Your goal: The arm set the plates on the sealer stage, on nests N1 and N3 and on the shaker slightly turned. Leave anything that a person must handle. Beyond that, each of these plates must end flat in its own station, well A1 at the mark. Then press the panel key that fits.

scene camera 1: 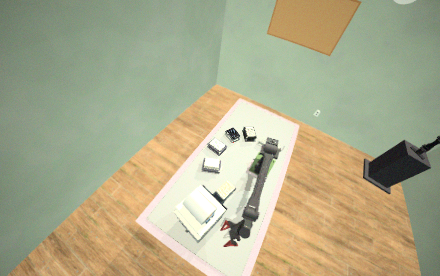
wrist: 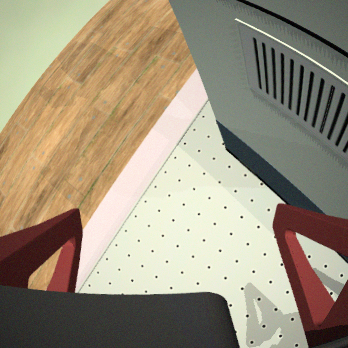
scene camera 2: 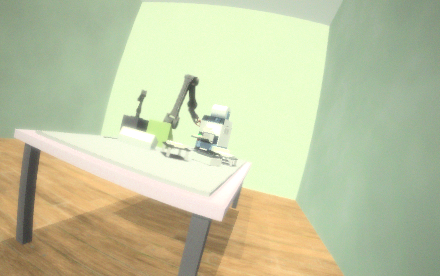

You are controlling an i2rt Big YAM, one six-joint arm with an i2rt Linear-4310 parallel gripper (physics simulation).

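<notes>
My gripper (scene camera 1: 226, 235) (wrist: 180, 218) is open and empty, its red fingers wide apart over the perforated table top, beside the sealer (scene camera 1: 196, 212) (scene camera 2: 224, 134) (wrist: 220, 70). The sealer stage (scene camera 1: 226, 190) holds a pale flat-topped piece. Two white-topped plates on stands, one nearer the sealer (scene camera 1: 211, 164) and one beyond it (scene camera 1: 217, 145), stand along the table's far side. A dark-topped unit (scene camera 1: 232, 134) and a cream-topped unit (scene camera 1: 249, 133) stand further up. Nest labels, the shaker's identity and A1 marks are too small to tell. The white panel (scene camera 2: 137, 137) shows in scene camera 2; its keys are not readable.
A green block (scene camera 1: 258, 162) (scene camera 2: 159, 131) is by the arm's base. The arm stretches along one long side of the table (scene camera 1: 172, 249) (scene camera 2: 125, 175). The sealer's vented side wall stands close to one finger. A dark pedestal (scene camera 1: 397, 167) stands on the floor.
</notes>
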